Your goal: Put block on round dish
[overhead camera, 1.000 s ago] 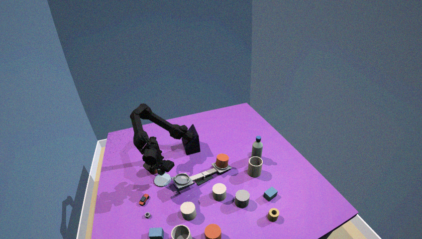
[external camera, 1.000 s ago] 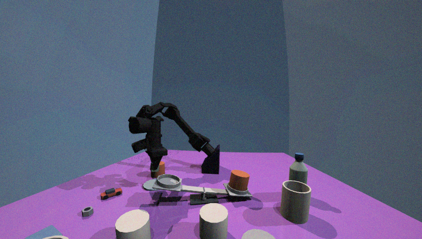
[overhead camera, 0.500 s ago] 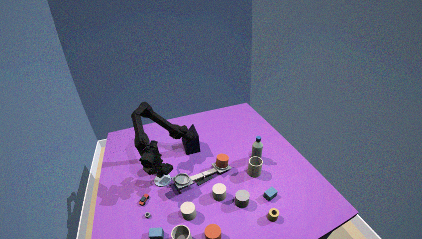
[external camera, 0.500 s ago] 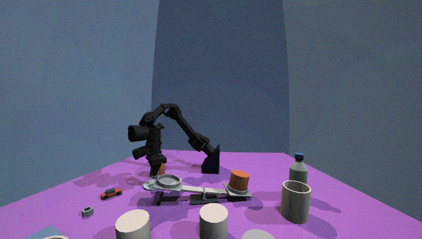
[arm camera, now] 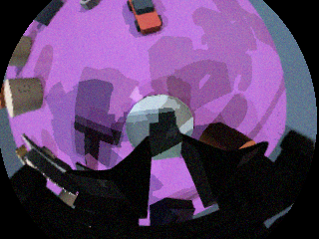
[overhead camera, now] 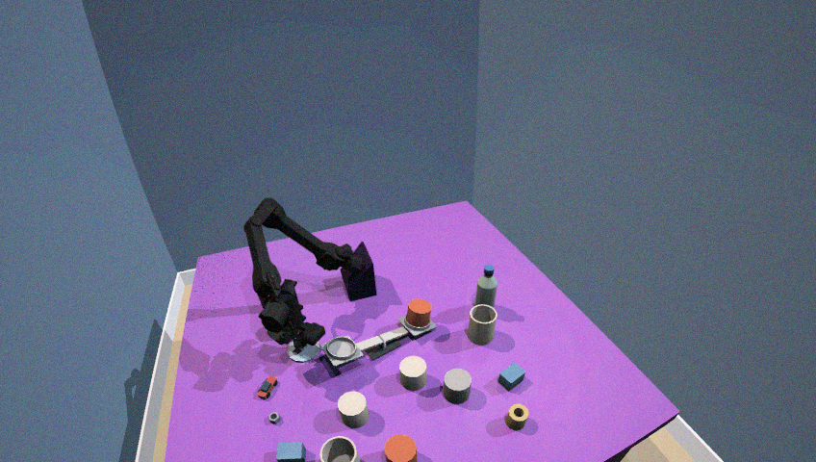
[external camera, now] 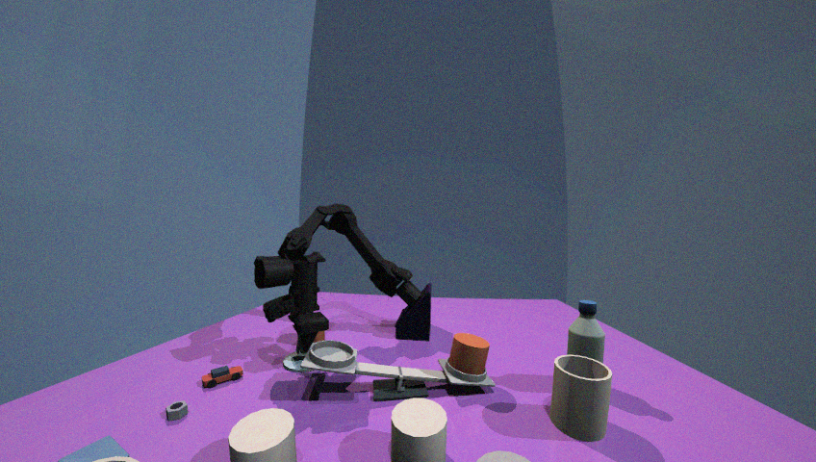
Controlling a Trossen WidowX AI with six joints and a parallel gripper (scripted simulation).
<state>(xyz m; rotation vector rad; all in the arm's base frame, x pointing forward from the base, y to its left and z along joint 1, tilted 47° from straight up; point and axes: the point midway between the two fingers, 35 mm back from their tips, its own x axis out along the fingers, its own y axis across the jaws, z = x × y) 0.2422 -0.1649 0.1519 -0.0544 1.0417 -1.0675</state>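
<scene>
Now: gripper tip right at the teal block. From my gripper tip the other things lie so: nut: 230 mm ahead, 90 mm to the right, 20 mm below; pale round dish: 30 mm below; toy car: 120 mm ahead, 110 mm to the right, 20 mm below.
</scene>
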